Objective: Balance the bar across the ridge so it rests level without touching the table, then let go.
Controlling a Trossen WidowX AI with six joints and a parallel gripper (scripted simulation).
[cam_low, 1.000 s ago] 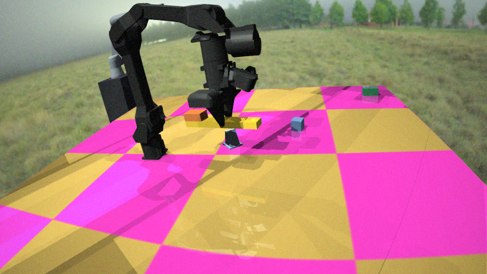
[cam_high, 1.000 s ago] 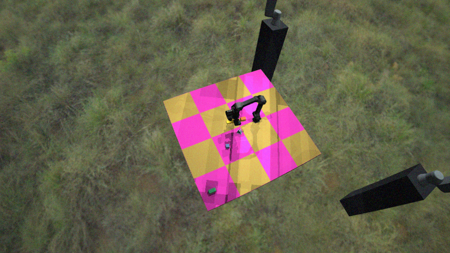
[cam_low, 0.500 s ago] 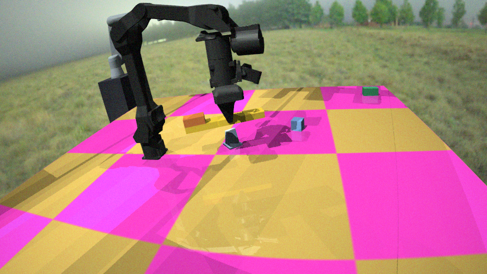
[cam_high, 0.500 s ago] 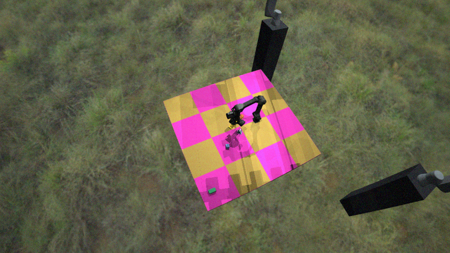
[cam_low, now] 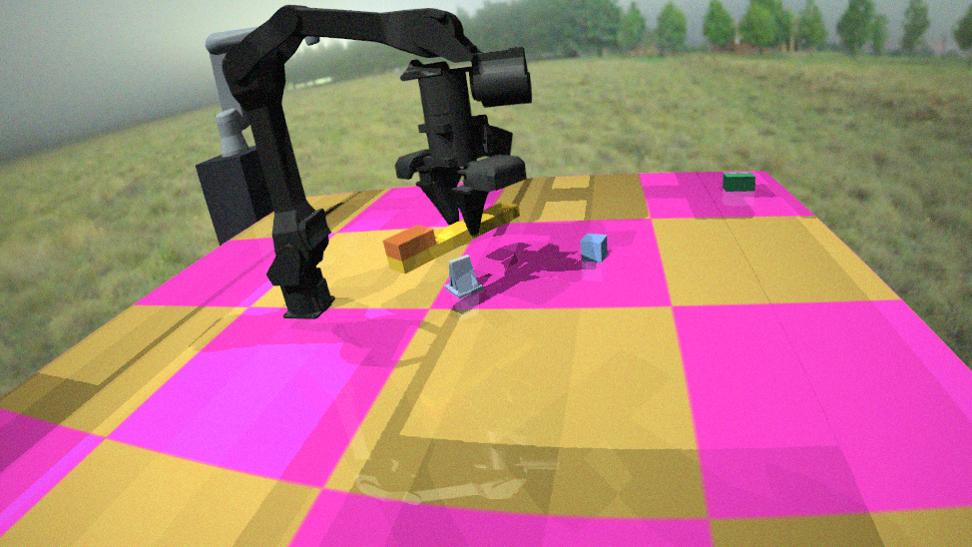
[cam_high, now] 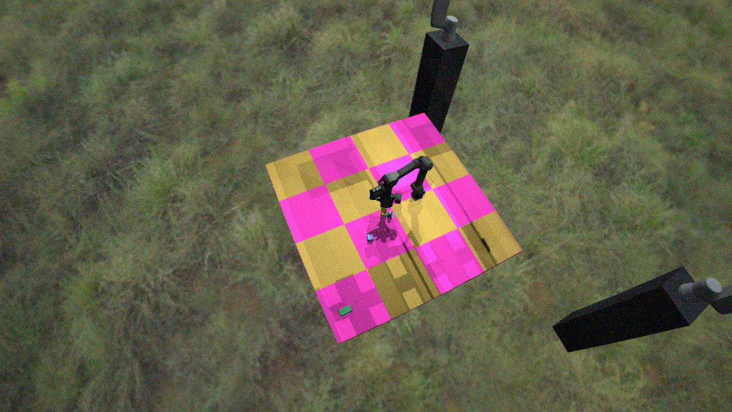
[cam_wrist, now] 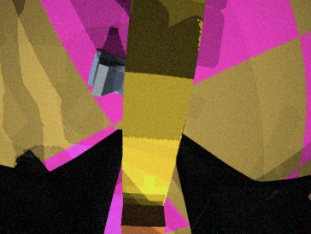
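Now: the ridge 3 cm behind my gripper tip, 4 cm to the left of it and 6 cm below it. Also, from my gripper tip: small blue cube (16 cm ahead, 14 cm to the left, 9 cm below); green block (48 cm ahead, 48 cm to the left, 9 cm below).
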